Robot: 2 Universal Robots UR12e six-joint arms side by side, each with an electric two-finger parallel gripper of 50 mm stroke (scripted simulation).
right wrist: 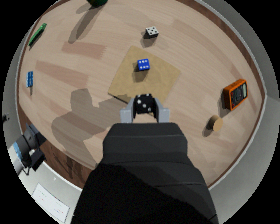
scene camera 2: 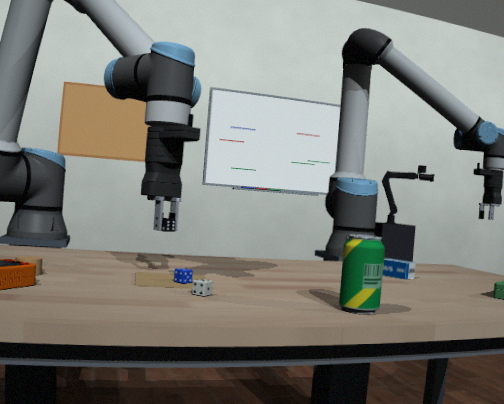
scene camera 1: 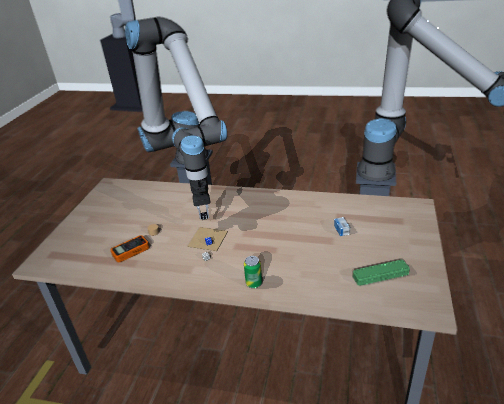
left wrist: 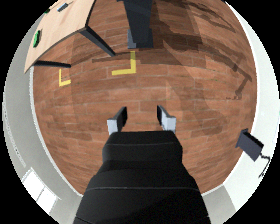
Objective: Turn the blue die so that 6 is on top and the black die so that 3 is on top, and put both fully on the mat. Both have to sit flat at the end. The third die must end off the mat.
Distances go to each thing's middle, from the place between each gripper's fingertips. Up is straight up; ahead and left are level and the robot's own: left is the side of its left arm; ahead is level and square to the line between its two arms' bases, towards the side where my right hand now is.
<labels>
My right hand [scene camera 2: 165, 230] is 110 mm above the tan mat [scene camera 2: 147, 279], 30 mm short of it and 20 mm to the right of it.
</labels>
